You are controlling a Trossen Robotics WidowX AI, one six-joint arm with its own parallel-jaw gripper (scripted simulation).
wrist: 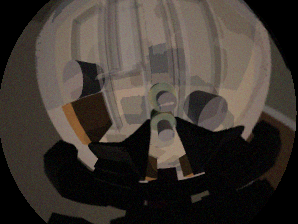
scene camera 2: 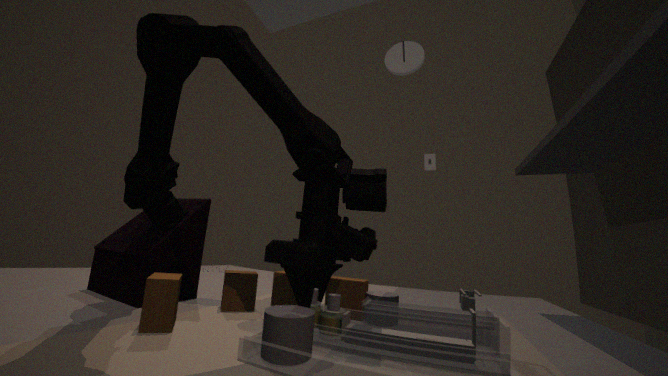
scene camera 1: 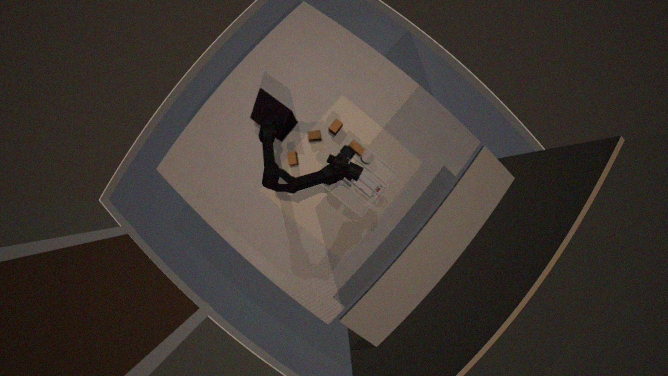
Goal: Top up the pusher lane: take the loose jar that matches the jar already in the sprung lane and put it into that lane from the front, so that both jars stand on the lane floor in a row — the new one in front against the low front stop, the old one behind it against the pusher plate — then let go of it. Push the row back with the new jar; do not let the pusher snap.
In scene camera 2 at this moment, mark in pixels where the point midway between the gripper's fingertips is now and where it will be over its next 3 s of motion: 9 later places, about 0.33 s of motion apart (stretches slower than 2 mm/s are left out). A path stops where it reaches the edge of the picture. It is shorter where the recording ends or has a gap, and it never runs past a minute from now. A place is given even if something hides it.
My gripper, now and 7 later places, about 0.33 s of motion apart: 310,311; 309,314; 308,314; 308,313; 307,313; 306,313; 304,305; 304,299
